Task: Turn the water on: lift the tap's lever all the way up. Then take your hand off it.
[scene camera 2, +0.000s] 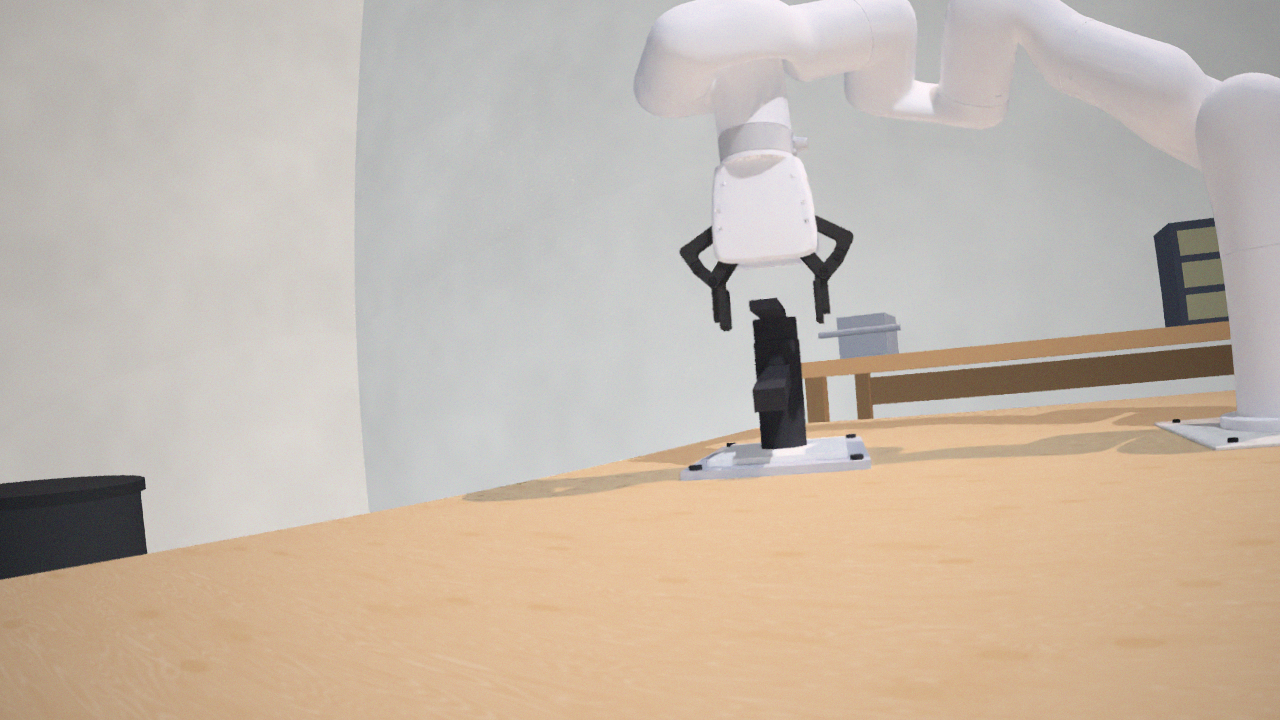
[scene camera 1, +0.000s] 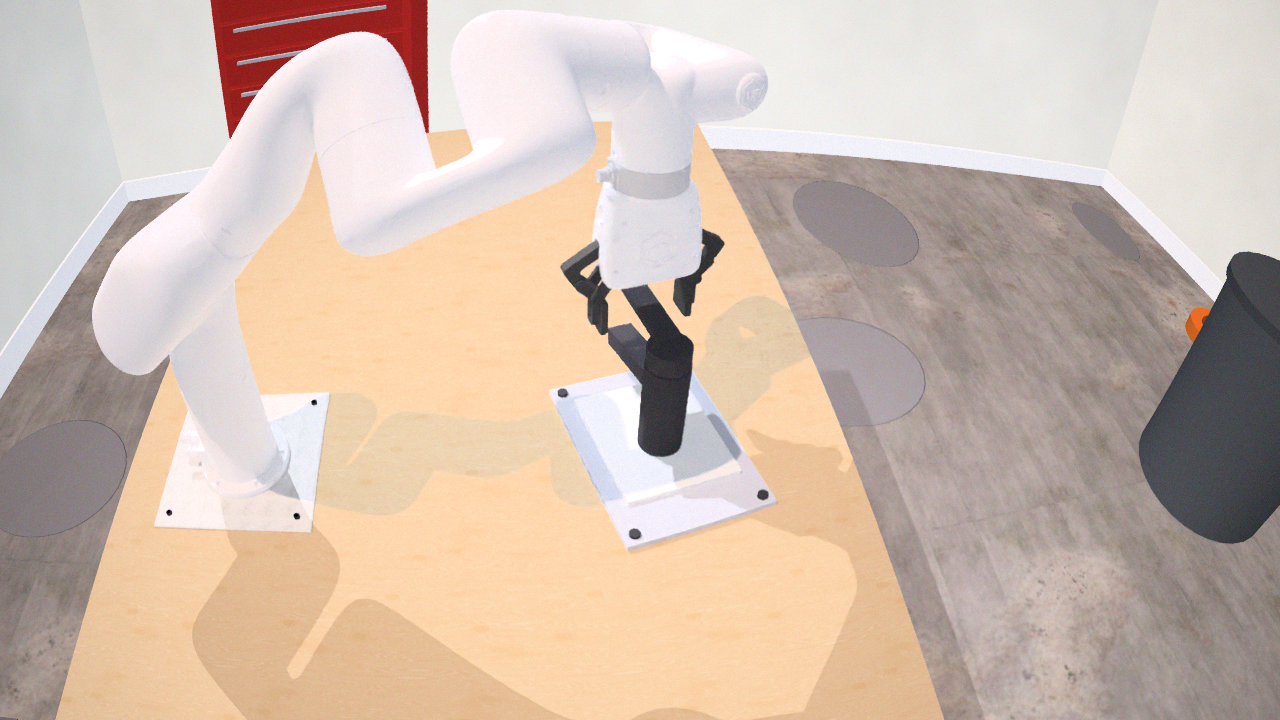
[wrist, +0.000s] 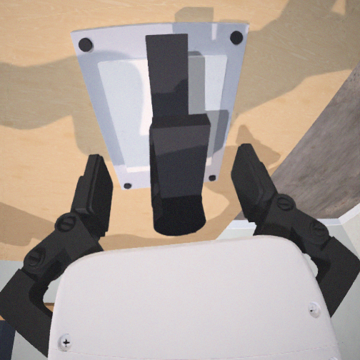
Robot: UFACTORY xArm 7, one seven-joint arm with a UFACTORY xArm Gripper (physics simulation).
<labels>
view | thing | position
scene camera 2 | my gripper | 773, 326
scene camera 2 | lever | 773, 324
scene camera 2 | base plate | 858, 458
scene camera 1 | my gripper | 640, 317
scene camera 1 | lever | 669, 354
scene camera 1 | base plate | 653, 521
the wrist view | my gripper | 171, 163
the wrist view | lever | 181, 141
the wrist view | base plate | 127, 41
</labels>
